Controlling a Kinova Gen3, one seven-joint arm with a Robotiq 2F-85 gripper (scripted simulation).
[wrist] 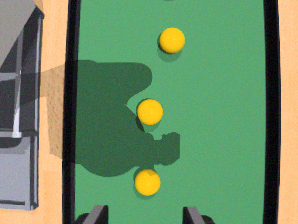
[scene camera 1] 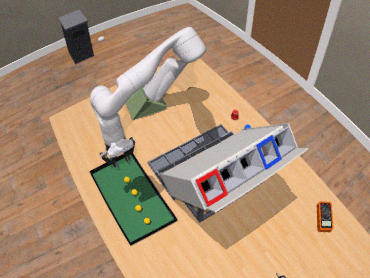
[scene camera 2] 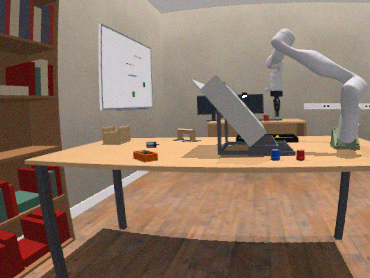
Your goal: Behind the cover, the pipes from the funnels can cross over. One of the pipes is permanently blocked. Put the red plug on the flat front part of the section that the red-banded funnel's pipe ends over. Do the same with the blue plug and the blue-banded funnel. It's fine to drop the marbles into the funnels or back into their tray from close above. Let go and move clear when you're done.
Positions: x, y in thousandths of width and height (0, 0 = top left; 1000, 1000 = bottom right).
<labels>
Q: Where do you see a green marble tray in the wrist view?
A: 733, 645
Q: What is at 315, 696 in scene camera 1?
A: A green marble tray.
</labels>
